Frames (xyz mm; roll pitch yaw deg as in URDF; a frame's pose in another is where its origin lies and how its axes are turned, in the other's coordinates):
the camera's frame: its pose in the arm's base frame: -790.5 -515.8 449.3 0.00 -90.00 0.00
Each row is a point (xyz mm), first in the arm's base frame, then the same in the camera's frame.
Working: the arm's base frame: its pose in the camera's frame: -449.3 515.8 -790.5 0.00 90.00 0.00

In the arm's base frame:
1: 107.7 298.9 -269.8
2: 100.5 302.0 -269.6
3: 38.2 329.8 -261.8
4: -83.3 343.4 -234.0
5: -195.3 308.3 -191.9
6: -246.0 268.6 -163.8
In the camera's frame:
1: -719.1 814.7 -898.2
2: -718.9 817.8 -891.0
3: -711.1 845.6 -828.7
4: -683.3 859.2 -707.2
5: -641.2 824.1 -595.2
6: -613.1 784.4 -544.5

